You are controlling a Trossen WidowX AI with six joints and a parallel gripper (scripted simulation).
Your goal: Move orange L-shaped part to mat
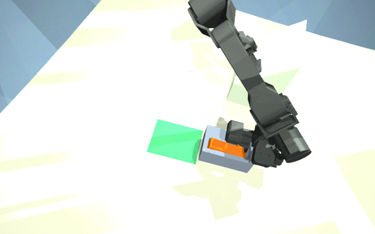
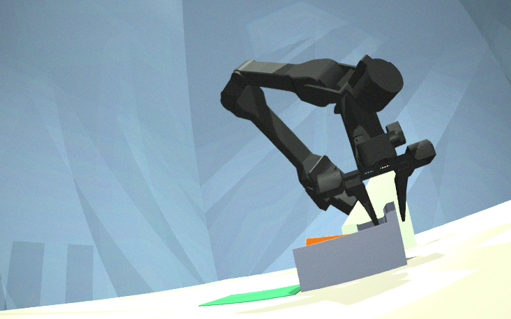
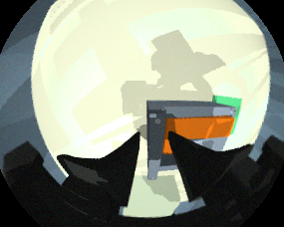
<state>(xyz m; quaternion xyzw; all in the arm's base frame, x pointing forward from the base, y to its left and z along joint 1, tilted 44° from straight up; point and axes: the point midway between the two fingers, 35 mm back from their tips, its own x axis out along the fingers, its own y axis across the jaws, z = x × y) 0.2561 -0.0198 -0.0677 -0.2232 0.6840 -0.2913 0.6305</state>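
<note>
My gripper tip is now 10 mm past the orange L-shaped part, 60 mm to the left of it and 10 mm above it. Also, from my gripper tip: green mat (20 mm behind, 220 mm to the right, 70 mm below).
</note>
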